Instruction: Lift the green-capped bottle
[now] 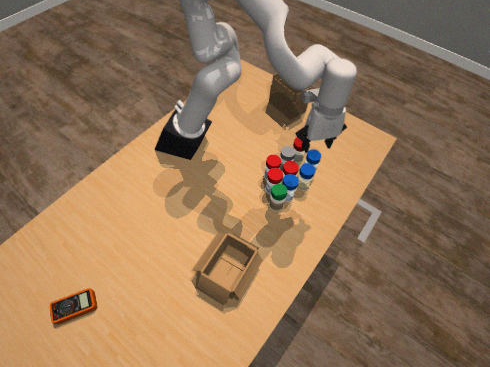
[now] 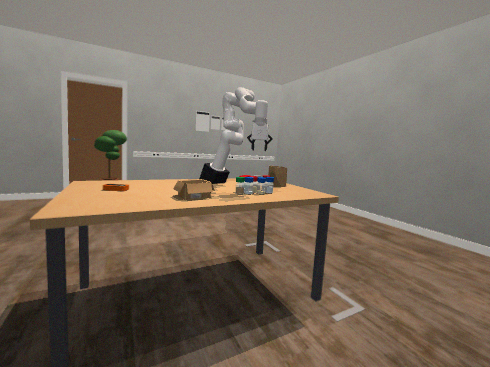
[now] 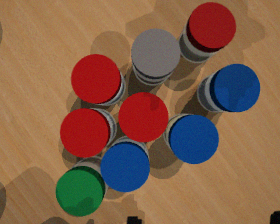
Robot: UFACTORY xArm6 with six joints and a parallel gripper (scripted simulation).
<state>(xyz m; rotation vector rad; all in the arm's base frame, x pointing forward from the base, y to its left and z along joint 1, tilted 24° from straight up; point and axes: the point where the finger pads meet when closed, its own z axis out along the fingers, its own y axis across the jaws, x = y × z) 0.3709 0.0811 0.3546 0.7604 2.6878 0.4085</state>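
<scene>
Now: hand 3 cm past the blue-capped bottle, 4 cm to the left of it and 24 cm above it. Round my hand: orange multimeter (20 cm behind, 82 cm to the right, 28 cm below); brown box (35 cm behind, 33 cm to the left, 23 cm below); red-capped bottle (9 cm behind, 6 cm to the right, 24 cm below).
</scene>
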